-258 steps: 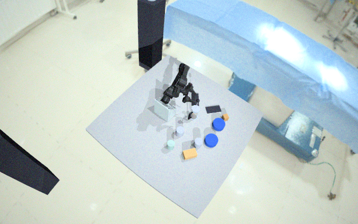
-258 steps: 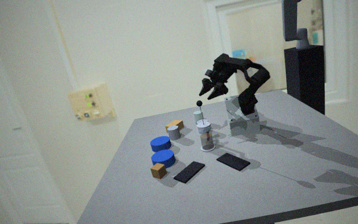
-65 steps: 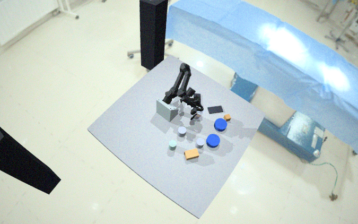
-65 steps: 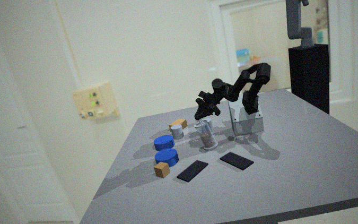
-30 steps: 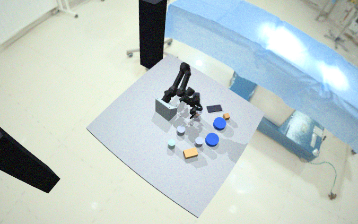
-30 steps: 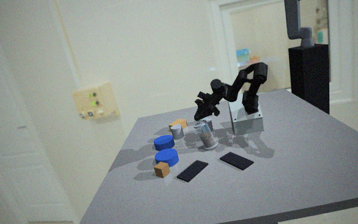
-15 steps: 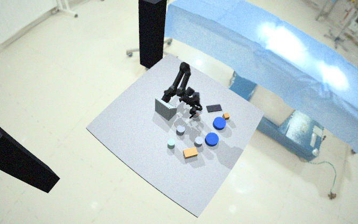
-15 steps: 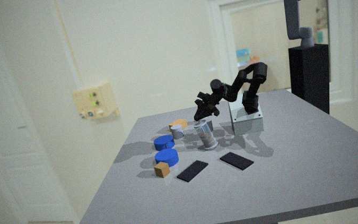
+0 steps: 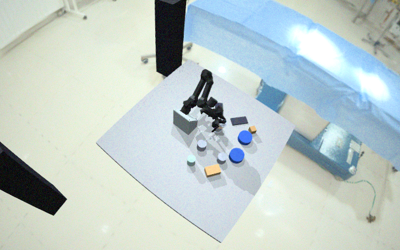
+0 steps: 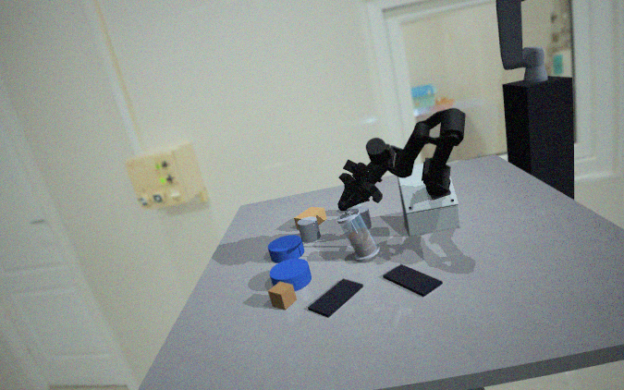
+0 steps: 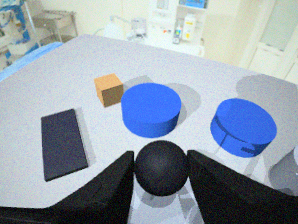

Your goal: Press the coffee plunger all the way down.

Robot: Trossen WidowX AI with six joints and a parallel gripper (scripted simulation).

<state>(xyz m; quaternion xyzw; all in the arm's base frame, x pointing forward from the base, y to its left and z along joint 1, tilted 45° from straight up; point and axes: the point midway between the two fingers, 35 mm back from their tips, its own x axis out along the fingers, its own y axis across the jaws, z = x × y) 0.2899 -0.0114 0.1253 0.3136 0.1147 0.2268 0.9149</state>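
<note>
Now: gripper tip 8 cm above the coffee press, 3 cm past it and 1 cm to the left of it. Round my gripper tip: cube: 21 cm ahead, 17 cm to the left, 15 cm below.
</note>
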